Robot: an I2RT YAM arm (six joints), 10 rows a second.
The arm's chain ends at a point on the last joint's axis. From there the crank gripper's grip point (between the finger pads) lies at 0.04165 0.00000 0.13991 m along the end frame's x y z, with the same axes.
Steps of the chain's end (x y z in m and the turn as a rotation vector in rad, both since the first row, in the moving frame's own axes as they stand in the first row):
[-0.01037, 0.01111, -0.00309, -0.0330, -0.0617, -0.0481]
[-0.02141, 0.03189, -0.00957, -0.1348, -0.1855, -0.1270]
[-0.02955, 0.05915, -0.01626, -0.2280, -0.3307, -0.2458]
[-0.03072, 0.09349, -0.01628, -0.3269, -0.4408, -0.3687]
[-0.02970, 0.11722, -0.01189, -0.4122, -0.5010, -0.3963]
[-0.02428, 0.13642, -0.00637, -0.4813, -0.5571, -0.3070]
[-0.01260, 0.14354, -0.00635, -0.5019, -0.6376, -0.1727]
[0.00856, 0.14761, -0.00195, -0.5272, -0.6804, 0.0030]
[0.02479, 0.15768, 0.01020, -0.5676, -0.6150, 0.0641]
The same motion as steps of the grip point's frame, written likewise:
[-0.01901, 0.01397, -0.00083, -0.0330, -0.0617, -0.0481]
[-0.04692, 0.04746, -0.00523, -0.1348, -0.1855, -0.1270]
[-0.07375, 0.08714, -0.01292, -0.2280, -0.3307, -0.2458]
[-0.08650, 0.13556, -0.01712, -0.3269, -0.4408, -0.3687]
[-0.09044, 0.17186, -0.01779, -0.4122, -0.5010, -0.3963]
[-0.09241, 0.20201, -0.01858, -0.4813, -0.5571, -0.3070]
[-0.09477, 0.21314, -0.02451, -0.5019, -0.6376, -0.1727]
[-0.08447, 0.21959, -0.02572, -0.5272, -0.6804, 0.0030]
[-0.06141, 0.23471, -0.01399, -0.5676, -0.6150, 0.0641]

